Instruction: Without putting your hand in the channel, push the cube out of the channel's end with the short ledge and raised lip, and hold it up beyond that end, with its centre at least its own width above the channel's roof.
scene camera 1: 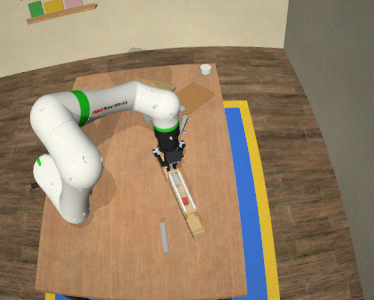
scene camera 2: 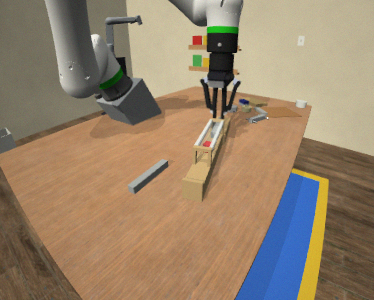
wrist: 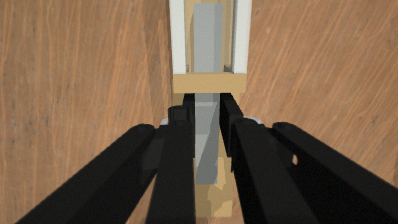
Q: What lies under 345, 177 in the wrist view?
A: My gripper.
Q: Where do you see a grey bar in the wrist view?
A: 207, 105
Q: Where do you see a brown mat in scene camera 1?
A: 192, 96
